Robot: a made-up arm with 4 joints. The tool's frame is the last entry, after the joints.
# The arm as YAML. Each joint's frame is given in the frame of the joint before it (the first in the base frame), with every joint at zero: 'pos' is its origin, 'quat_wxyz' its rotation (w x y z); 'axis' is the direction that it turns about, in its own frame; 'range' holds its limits. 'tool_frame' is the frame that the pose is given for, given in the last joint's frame.
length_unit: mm
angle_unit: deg
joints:
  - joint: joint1
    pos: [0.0, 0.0, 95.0]
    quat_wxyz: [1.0, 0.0, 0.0, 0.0]
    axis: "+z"
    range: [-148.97, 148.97]
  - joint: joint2
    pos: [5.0, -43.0, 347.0]
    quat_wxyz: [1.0, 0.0, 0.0, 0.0]
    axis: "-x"
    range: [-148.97, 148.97]
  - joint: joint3
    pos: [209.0, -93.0, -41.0]
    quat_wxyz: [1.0, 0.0, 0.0, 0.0]
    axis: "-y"
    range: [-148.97, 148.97]
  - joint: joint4
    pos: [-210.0, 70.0, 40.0]
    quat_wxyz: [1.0, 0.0, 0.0, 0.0]
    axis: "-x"
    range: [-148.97, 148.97]
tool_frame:
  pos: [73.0, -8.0, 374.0]
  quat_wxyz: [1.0, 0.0, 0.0, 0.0]
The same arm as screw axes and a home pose.
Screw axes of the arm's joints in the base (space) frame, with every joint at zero. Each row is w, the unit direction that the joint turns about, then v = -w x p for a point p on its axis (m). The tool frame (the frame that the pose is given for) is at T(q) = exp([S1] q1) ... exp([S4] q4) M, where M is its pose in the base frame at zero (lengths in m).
S1 = (0, 0, 1, 0, 0, 0)
S2 = (-1, 0, 0, 0, -0.442, -0.043)
S3 = (0, -1, 0, 0.401, 0, -0.214)
S4 = (-1, 0, 0, 0, -0.441, -0.066)
M: xyz 0.077 -0.074 0.815 (m) rpy 0 0 0 (deg, as in URDF)
Joint limits (deg, base to tool): -148.97..148.97 -148.97..148.97 -148.97..148.97 -148.97..148.97

